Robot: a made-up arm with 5 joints.
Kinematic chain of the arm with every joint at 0, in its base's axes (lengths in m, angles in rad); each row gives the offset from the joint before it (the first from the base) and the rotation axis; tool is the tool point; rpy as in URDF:
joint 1: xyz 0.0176 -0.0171 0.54 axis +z
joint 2: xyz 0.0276 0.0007 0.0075 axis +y
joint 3: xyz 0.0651 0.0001 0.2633 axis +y
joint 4: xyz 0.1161 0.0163 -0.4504 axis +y
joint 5: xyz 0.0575 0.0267 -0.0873 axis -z
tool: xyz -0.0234 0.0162 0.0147 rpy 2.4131 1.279 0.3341
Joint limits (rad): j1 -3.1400..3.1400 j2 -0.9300..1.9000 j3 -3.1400..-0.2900 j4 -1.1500..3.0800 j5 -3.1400..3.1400
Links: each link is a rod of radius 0.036 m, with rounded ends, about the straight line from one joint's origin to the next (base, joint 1, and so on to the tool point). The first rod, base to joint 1, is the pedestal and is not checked.
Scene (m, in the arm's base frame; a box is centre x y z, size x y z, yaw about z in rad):
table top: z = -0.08
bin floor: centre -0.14 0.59 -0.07 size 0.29 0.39 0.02 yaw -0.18
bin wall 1: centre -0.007 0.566 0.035 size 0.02 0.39 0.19 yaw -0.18
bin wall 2: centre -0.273 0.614 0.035 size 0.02 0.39 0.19 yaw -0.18
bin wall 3: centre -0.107 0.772 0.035 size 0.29 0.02 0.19 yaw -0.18
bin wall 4: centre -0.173 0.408 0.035 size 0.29 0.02 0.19 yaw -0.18
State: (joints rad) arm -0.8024 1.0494 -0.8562 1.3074 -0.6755
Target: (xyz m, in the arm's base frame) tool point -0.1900 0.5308 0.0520
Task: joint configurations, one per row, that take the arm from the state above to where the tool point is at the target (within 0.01 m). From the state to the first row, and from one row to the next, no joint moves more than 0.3 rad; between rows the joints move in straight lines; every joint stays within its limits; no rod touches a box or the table.
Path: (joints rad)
1: -0.5072 1.0297 -0.9166 1.2833 -0.6586
2: -0.2121 1.0101 -0.9771 1.2593 -0.6417
3: 0.0831 0.9904 -1.0375 1.2352 -0.6248
4: 0.3783 0.9708 -1.0980 1.2111 -0.6078
5: 0.6735 0.9511 -1.1584 1.1871 -0.5909
6: 0.9686 0.9315 -1.2188 1.1630 -0.5740
7: 1.2638 0.9118 -1.2793 1.1390 -0.5571
8: 1.5590 0.8922 -1.3397 1.1149 -0.5402
9: 1.8542 0.8725 -1.4002 1.0908 -0.5233
10: 1.8538 1.0886 -1.5786 0.9824 -0.5169
11: 1.8535 1.3047 -1.7571 0.8739 -0.5104
12: 1.8532 1.5208 -1.9356 0.7655 -0.5040

